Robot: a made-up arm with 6 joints.
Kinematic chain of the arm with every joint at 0, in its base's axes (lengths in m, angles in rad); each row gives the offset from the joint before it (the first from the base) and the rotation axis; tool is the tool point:
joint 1: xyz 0 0 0.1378 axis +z
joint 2: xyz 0 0.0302 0 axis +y
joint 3: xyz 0 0 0.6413 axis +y
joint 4: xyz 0 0 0.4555 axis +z
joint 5: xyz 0 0 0 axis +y
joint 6: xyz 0 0 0.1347 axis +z
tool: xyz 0 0 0
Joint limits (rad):
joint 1: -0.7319..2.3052
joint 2: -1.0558..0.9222
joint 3: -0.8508..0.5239
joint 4: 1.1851..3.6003
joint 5: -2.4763..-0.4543
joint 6: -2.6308..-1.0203
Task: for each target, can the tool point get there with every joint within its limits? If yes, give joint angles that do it. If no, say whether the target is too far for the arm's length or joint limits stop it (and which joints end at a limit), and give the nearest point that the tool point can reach.
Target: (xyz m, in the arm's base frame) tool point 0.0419 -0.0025 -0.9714
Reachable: no: joint limits stop it (at a limit: joint 1, joint 2, joint 3, joint 4) | nearest point 0.6521 -0.6200 0.2929 | short by 1.534 m
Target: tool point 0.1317 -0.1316 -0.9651
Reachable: no: joint limits stop it (at a limit: joint 2, joint 3, joint 4) | nearest point 0.6464 -0.6459 0.2841 | short by 1.446 m
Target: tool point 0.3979 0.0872 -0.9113
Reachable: no: joint limits stop it (at a limit: joint 1, joint 2, joint 3, joint 4) | nearest point 0.6850 -0.6301 0.2749 | short by 1.416 m
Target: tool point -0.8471 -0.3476 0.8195
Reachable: yes | joints 0.2836 -0.8715 -0.1590 1.6861 -1.2479 -2.4166
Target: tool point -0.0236 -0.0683 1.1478
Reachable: yes | joints -0.4087 0.0523 -0.1820 1.7642 -2.2573 -1.9890
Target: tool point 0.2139 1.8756 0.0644
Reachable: no: too far | nearest point 0.1225 1.0741 0.5160 | short by 0.925 m
